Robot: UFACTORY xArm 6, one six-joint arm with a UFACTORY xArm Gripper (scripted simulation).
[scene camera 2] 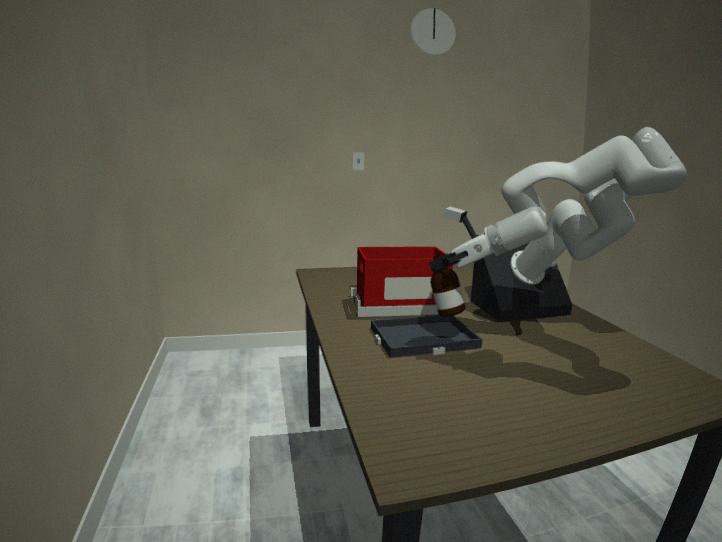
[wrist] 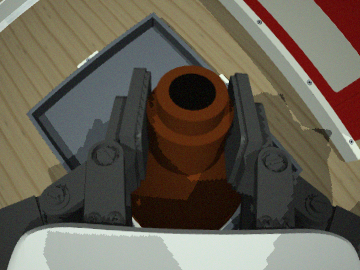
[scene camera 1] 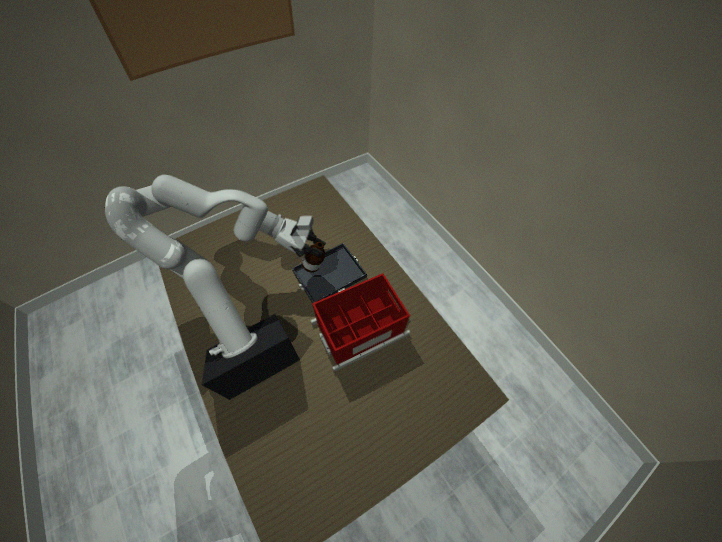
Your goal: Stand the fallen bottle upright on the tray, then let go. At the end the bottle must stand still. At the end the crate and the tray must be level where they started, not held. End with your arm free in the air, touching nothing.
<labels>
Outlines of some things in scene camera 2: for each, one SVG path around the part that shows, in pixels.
My gripper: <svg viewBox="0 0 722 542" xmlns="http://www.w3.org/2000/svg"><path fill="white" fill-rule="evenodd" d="M445 209L444 218L460 223L463 222L472 239L452 250L449 255L445 254L443 257L429 262L433 273L442 271L458 263L457 268L460 269L492 253L497 256L499 255L494 251L489 241L487 227L485 227L485 233L477 237L466 216L467 211L454 207Z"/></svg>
A dark grey tray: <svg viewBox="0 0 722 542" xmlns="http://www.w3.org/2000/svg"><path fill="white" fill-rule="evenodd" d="M482 348L483 339L455 316L442 317L435 315L371 320L371 329L375 335L380 336L381 344L390 358L431 354L433 348L444 347L445 352Z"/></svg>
A red crate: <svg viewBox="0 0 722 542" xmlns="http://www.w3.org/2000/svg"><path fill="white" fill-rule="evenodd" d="M357 247L357 293L361 299L361 307L436 305L430 286L430 279L433 273L429 262L433 260L433 257L445 255L446 253L437 247Z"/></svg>
</labels>
